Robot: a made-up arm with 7 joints. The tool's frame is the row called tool. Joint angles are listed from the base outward. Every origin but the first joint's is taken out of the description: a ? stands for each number. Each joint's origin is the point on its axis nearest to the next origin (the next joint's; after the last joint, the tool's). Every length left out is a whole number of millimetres.
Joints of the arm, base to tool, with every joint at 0 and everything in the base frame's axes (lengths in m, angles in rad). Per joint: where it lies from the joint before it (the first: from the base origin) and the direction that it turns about. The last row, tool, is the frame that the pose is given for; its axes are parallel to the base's.
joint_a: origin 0 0 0.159 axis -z
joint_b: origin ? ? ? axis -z
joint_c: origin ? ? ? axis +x
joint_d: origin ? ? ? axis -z
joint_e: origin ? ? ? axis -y
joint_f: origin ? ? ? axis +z
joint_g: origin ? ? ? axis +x
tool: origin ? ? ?
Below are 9 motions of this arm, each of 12 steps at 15 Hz.
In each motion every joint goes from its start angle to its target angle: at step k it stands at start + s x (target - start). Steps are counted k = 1, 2, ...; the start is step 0. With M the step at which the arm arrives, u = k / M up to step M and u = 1 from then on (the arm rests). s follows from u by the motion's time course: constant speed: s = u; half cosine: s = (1 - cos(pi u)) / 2; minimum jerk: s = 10 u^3 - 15 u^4 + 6 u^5.
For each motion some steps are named. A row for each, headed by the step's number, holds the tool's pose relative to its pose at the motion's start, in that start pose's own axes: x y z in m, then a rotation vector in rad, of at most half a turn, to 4 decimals.
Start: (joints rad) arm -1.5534 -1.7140 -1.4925 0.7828 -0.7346 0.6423 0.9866
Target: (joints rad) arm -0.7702 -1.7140 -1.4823 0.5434 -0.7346 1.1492 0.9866
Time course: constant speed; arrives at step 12
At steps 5, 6, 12:
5: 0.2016 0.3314 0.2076 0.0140 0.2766 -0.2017
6: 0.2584 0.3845 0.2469 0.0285 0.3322 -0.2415
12: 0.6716 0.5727 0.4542 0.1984 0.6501 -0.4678

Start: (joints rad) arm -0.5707 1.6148 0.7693 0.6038 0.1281 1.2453 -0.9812
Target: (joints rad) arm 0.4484 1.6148 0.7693 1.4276 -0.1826 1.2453 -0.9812
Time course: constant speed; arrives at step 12
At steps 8, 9, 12:
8: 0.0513 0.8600 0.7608 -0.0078 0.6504 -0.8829
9: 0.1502 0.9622 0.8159 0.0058 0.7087 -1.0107
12: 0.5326 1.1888 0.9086 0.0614 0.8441 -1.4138

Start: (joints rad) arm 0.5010 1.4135 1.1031 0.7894 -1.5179 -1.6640 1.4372
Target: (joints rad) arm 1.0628 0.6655 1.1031 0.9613 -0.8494 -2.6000 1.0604
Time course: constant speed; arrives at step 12
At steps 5, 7, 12:
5: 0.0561 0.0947 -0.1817 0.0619 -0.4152 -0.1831
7: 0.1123 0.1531 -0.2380 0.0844 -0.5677 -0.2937
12: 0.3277 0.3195 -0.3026 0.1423 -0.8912 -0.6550

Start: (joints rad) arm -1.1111 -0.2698 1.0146 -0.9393 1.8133 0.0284 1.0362
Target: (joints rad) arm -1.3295 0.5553 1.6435 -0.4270 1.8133 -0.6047 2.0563
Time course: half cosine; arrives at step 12
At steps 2, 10, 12:
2: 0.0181 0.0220 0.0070 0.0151 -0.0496 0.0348
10: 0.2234 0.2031 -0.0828 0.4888 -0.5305 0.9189
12: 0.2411 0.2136 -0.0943 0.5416 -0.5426 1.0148

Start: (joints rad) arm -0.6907 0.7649 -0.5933 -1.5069 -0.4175 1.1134 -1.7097
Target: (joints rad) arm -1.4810 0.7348 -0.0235 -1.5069 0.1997 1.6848 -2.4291
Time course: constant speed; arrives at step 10
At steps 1, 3, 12:
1: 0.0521 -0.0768 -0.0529 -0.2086 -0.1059 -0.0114
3: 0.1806 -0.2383 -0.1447 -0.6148 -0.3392 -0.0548
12: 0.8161 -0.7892 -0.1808 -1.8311 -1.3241 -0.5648

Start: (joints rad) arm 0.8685 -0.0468 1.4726 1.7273 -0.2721 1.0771 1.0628
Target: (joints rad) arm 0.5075 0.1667 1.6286 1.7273 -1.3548 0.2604 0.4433
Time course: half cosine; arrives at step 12
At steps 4, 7, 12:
4: 0.0073 0.1534 -0.0604 0.0753 -0.0678 -0.2892
7: 0.1173 0.4274 -0.0646 0.1331 -0.0320 -0.8001
12: 0.3533 0.6312 0.0222 0.1500 0.1981 -1.3107

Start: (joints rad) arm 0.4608 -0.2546 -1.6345 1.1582 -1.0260 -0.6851 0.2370
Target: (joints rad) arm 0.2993 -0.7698 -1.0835 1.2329 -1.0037 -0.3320 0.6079
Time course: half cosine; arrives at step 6
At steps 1, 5, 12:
1: 0.0482 -0.0411 0.0010 0.0435 0.0489 0.0578
5: 0.8289 -0.2802 -0.2033 0.5200 0.7457 0.7827
12: 0.8922 -0.2699 -0.2319 0.5460 0.8054 0.8362

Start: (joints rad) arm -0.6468 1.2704 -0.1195 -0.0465 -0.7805 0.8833 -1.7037
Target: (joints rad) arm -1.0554 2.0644 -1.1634 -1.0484 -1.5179 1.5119 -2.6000
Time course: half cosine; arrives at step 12
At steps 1, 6, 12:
1: 0.0075 -0.0284 -0.0007 -0.0167 -0.0090 0.0235
6: 0.4543 -0.6804 -0.0517 -0.1954 -0.3357 0.6761
12: 1.0424 -0.7687 -0.3462 0.2193 -0.6914 1.0802

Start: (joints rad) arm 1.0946 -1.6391 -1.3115 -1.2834 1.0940 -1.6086 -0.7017
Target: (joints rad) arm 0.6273 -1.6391 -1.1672 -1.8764 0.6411 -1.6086 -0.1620
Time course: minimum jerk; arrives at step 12
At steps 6, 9, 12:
6: -0.1378 -0.0619 -0.0205 0.1386 -0.0525 0.4156
9: -0.2430 -0.1258 -0.0583 0.2029 -0.0987 0.7612
12: -0.2690 -0.1449 -0.0715 0.2124 -0.1111 0.8532

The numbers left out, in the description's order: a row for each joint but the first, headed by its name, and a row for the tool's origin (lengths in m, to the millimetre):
joint_b: -0.031 -0.214 0
joint_c: 0.108 0.302 0
joint_d: 0 -0.019 0.333
joint_e: 0.048 -0.644 0
joint_f: 0.12 0 0.027
joint_g: -0.594 -0.087 0
tool: 0 -0.077 -0.012

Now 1 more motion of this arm.
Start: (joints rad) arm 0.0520 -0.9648 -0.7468 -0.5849 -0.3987 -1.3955 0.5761
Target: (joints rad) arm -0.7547 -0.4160 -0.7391 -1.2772 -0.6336 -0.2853 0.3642
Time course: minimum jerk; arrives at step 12
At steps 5, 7, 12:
5: 0.1868 -0.1400 0.1150 -0.1615 0.2083 0.6271
7: 0.4297 -0.0886 0.2085 -0.3608 0.3467 1.1769
12: 0.6338 0.1896 0.2892 -0.6552 0.4630 1.7753

